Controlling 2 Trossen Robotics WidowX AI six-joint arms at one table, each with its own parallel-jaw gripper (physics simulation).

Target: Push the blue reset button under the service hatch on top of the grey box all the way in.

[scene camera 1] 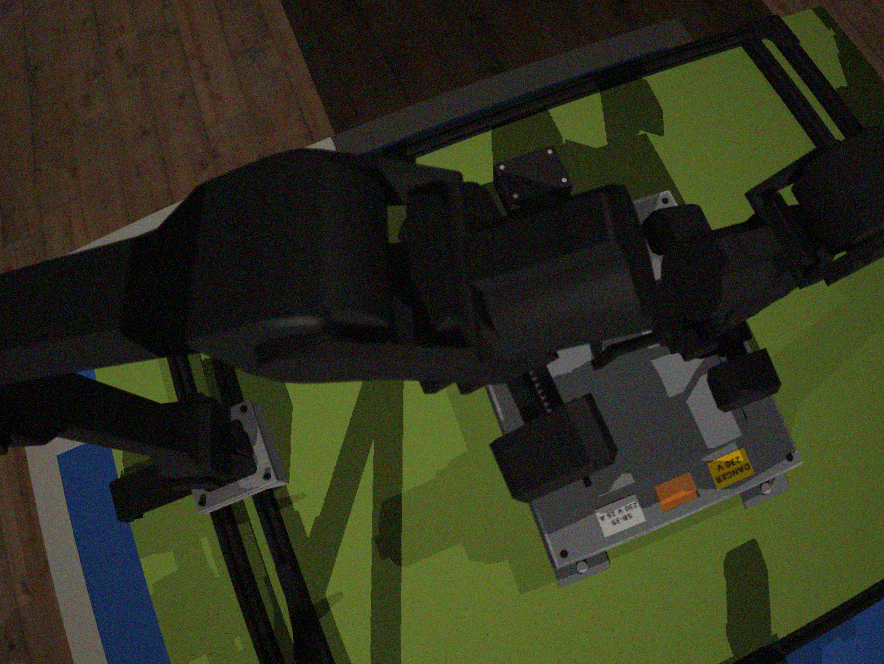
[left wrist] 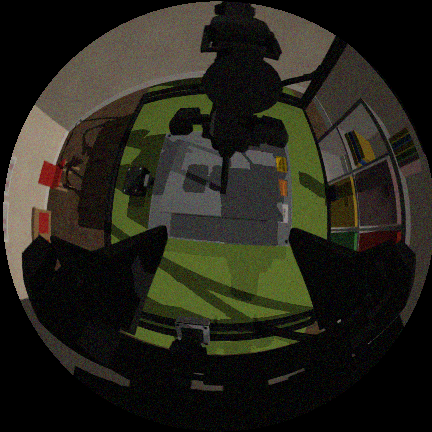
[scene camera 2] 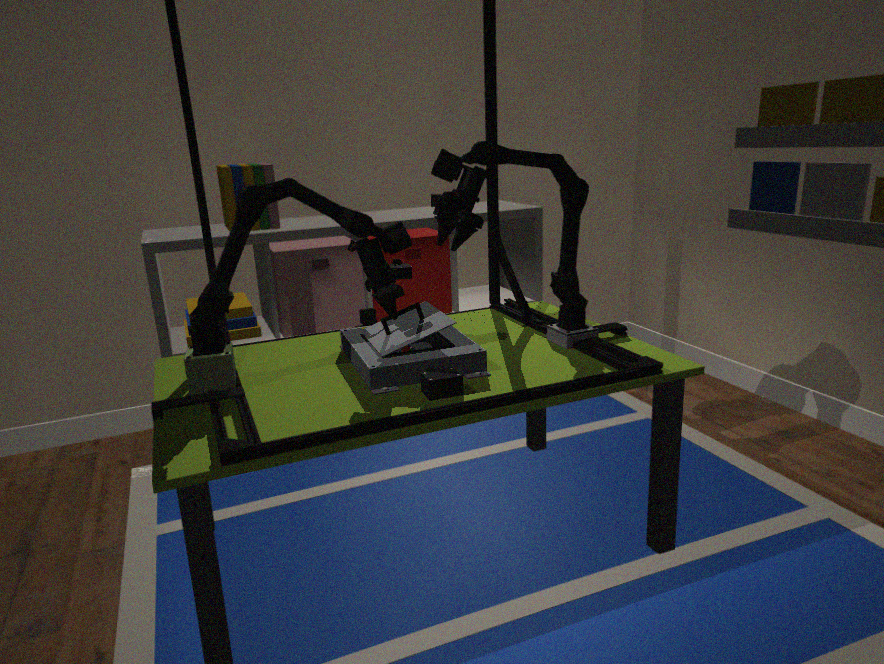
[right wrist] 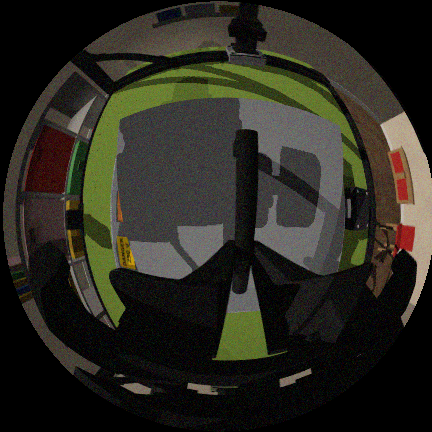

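The grey box [scene camera 1: 571,528] [scene camera 2: 400,370] [left wrist: 200,227] stands on the table. Its grey service hatch [scene camera 1: 628,400] [scene camera 2: 437,323] [left wrist: 200,206] [right wrist: 175,175] is tilted, its right side in scene camera 2 raised above a dark gap. My right gripper [scene camera 2: 389,310] [left wrist: 225,155] [right wrist: 241,245] is shut on the black bar handle [left wrist: 224,176] [right wrist: 246,185] on top of the hatch. My left gripper [scene camera 2: 451,241] [left wrist: 230,233] is open and empty, high above the box and to the right of it in scene camera 2. The blue reset button does not show; hatch and arms hide the inside.
A black block [scene camera 1: 532,175] [scene camera 2: 441,383] [left wrist: 136,181] [right wrist: 357,208] sits beside the box. A yellow danger label [scene camera 1: 730,468] and an orange label [scene camera 1: 676,491] mark the box's edge. Black rails [scene camera 2: 428,413] edge the green table. A shelf unit [scene camera 2: 148,246] stands behind.
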